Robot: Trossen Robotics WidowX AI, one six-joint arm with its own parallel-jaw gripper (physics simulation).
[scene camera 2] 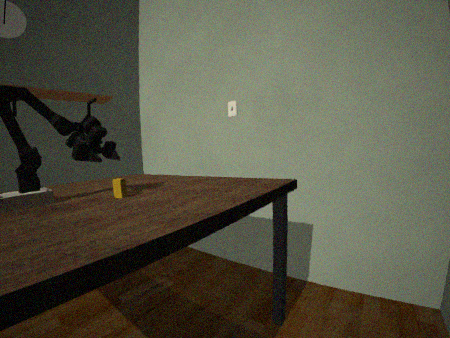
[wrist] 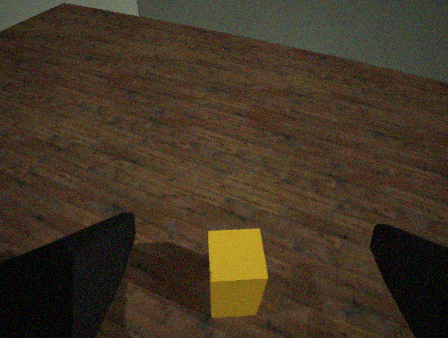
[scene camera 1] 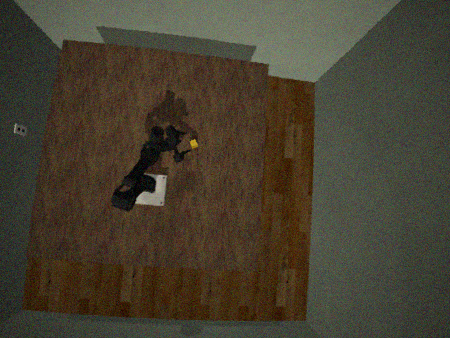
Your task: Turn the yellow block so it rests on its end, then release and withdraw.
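The yellow block (scene camera 1: 194,144) (scene camera 2: 118,188) (wrist: 237,255) stands upright on its end on the brown wooden table (scene camera 1: 225,215) (scene camera 2: 200,202) (wrist: 225,140). In scene camera 2 it is taller than it is wide, and the wrist view shows its square top and one side. My gripper (scene camera 1: 187,142) (scene camera 2: 110,159) (wrist: 255,230) is open and empty. It hangs above the table and is clear of the block, with a gap between them in scene camera 2. In the wrist view the block appears between and beyond the two spread black fingers.
The arm's pale base plate (scene camera 1: 160,192) (scene camera 2: 42,195) is on the table, on the arm side of the block. The table's dark front edge (scene camera 2: 150,246) runs to a corner at the right in scene camera 2. An orange-brown board (scene camera 2: 65,94) shows behind the arm.
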